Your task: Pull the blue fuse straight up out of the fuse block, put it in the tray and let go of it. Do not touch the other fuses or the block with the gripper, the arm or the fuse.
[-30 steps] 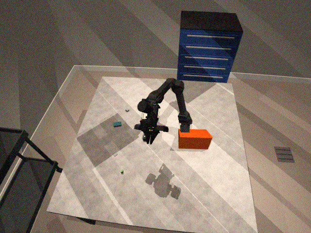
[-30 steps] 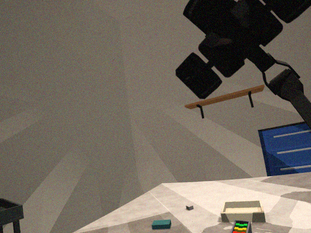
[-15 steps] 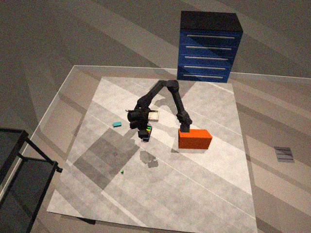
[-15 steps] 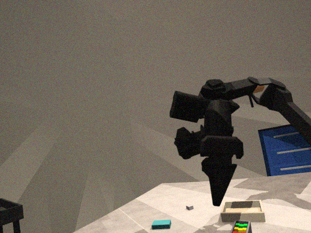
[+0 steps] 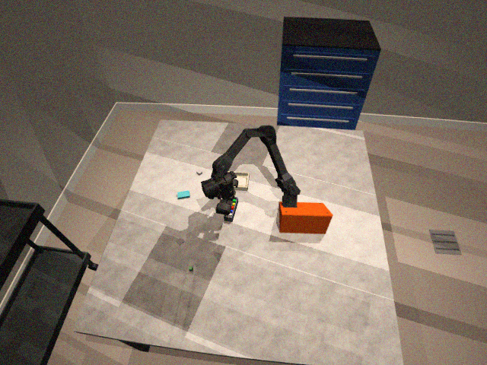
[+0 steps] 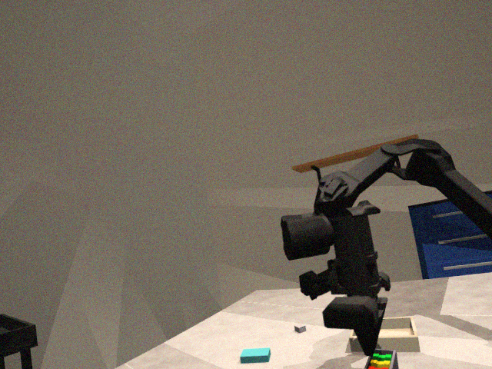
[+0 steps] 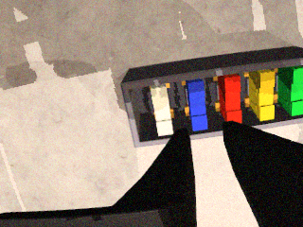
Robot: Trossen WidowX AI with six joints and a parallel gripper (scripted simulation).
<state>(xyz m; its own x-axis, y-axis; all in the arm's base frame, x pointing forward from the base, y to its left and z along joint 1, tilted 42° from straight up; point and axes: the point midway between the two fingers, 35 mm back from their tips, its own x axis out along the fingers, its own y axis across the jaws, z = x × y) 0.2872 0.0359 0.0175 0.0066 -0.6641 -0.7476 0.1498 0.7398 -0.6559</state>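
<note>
My gripper tip is now 200 mm to the left of the tray, 70 mm above it and 20 mm past it. Also, from my gripper tip: small grey cube: 260 mm to the right, 190 mm ahead, 70 mm below; small green cube: 290 mm to the left, 140 mm ahead, 60 mm below; teal block: 250 mm ahead, 110 mm to the right, 70 mm below.
</note>
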